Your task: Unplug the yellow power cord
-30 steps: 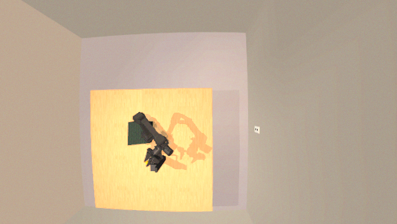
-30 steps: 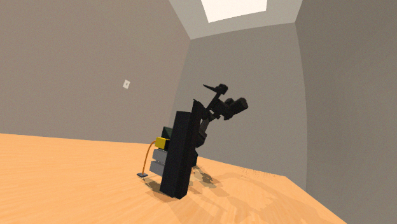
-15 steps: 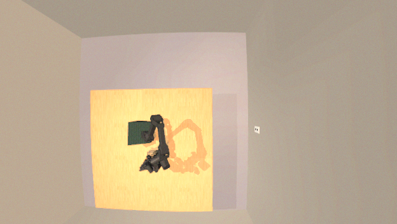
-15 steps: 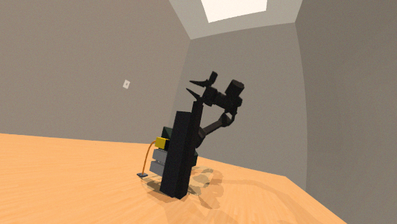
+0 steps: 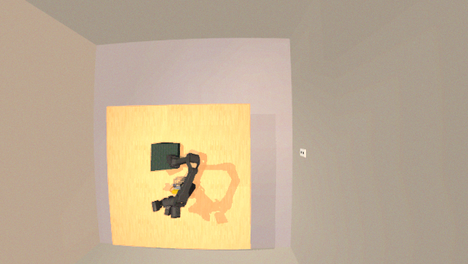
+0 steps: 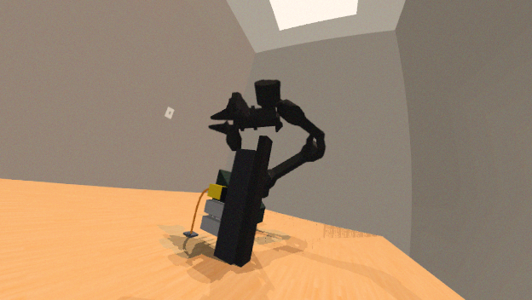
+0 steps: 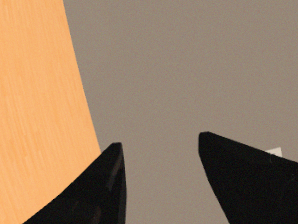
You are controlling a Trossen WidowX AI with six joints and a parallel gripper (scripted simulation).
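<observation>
My gripper tip is now 19 cm above the yellow plug, 10 cm to the right of it and 3 cm past it. From my gripper tip the other things lie so: black power strip 21 cm below, 17 cm to the left, 3 cm behind; dark anchor block 33 cm below, 2 cm behind, 1 cm to the left.
</observation>
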